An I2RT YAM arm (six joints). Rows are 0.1 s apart.
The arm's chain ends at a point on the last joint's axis. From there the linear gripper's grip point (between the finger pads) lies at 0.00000 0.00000 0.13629 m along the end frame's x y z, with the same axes.
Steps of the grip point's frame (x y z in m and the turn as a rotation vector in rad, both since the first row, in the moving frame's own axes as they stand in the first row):
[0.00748 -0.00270 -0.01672 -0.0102 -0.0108 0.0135]
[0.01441 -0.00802 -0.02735 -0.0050 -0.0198 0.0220]
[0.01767 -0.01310 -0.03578 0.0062 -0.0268 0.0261]
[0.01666 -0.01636 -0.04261 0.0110 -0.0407 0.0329]
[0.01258 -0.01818 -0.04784 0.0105 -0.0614 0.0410]
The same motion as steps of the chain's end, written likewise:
[0.00896 -0.00408 -0.01670 -0.0102 -0.0108 0.0135]
[0.01712 -0.00867 -0.02732 -0.0050 -0.0198 0.0220]
[0.02131 -0.01221 -0.03573 0.0062 -0.0268 0.0261]
[0.02218 -0.01477 -0.04249 0.0110 -0.0407 0.0329]
[0.02091 -0.01658 -0.04758 0.0105 -0.0614 0.0410]

